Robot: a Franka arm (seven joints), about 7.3 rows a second.
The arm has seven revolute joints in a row. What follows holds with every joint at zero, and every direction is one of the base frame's.
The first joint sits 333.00 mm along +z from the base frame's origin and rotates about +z.
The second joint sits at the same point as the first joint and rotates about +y.
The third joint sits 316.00 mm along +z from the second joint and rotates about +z.
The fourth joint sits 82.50 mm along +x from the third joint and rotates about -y.
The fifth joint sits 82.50 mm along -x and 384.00 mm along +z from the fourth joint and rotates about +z.
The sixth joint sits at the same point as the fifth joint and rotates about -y.
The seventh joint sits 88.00 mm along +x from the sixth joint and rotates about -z.
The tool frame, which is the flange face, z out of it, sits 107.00 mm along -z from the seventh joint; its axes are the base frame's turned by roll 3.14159, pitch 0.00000 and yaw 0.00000 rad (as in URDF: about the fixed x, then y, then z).
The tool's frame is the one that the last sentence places.
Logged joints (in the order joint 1, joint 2, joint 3, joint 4, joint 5, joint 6, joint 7), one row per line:
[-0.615 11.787 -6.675 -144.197 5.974 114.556 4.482]
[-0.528 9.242 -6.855 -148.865 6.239 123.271 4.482]
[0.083 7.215 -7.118 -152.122 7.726 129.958 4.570]
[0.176 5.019 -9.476 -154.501 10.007 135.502 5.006]
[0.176 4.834 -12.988 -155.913 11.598 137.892 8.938]
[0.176 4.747 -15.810 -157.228 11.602 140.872 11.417]
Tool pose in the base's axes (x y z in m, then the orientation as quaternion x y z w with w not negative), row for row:
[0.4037 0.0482 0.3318 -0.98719 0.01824 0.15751 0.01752]
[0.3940 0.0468 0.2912 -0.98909 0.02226 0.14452 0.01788]
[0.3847 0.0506 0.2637 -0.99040 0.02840 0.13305 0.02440]
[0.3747 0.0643 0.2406 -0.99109 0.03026 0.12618 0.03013]
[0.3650 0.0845 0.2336 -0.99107 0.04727 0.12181 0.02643]
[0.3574 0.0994 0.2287 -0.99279 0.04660 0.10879 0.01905]
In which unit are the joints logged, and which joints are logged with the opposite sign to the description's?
The joints are logged in degrees. Opposite sign: joint 2, joint 3.
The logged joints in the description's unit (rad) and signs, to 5 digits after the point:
[-0.01073 -0.20572 0.11650 -2.51671 0.10427 1.99938 0.07823]
[-0.00922 -0.16130 0.11964 -2.59818 0.10889 2.15148 0.07823]
[0.00145 -0.12593 0.12423 -2.65503 0.13484 2.26819 0.07976]
[0.00307 -0.08760 0.16539 -2.69655 0.17466 2.36496 0.08737]
[0.00307 -0.08437 0.22668 -2.72120 0.20242 2.40667 0.15600]
[0.00307 -0.08285 0.27594 -2.74415 0.20249 2.45868 0.19926]

